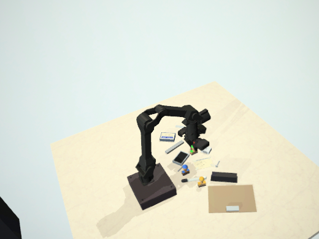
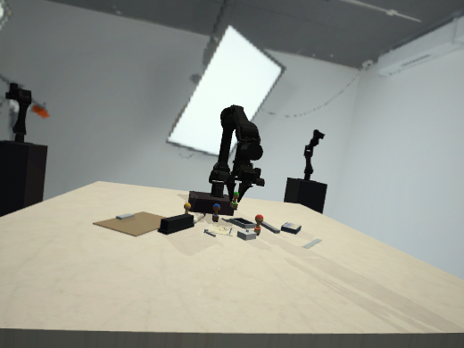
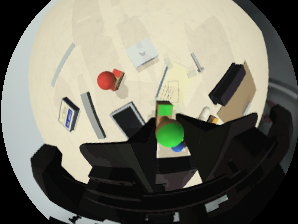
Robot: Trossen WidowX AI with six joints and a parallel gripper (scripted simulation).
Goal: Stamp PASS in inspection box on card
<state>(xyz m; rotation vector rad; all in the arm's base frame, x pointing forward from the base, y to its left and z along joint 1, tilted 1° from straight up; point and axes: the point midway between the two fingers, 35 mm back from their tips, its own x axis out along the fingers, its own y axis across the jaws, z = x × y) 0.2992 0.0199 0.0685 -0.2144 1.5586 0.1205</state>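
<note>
The pale card is 100 mm below my gripper tip, 40 mm to the right of it and 30 mm ahead of it. Also, from my gripper tip: green-knobbed stamp (10 mm below); then dark ink pad (90 mm below, 60 mm to the left, 60 mm behind); then red-knobbed stamp (90 mm to the left, 80 mm below, 40 mm ahead).
</note>
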